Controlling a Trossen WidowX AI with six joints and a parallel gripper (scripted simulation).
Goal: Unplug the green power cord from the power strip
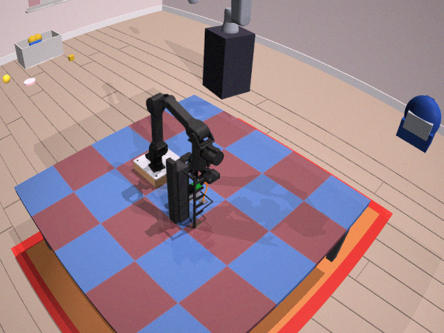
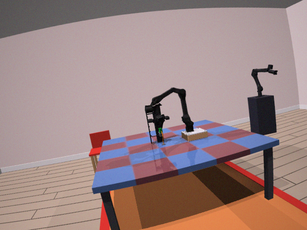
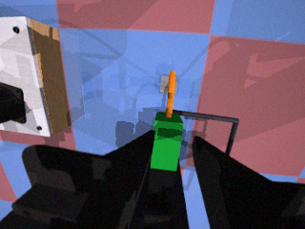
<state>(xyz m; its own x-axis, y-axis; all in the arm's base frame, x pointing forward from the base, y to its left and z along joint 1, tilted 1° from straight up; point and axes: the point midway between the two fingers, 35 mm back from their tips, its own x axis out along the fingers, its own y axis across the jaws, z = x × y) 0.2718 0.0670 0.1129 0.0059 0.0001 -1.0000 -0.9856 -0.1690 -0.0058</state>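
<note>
Now: the green plug 30 mm to the right of my gripper tip and 10 mm below it. The rest, counted from my gripper tip: thin black rack: 100 mm ahead, 80 mm to the right, 10 mm above; black power strip: 110 mm to the right, 20 mm ahead, 10 mm above.
</note>
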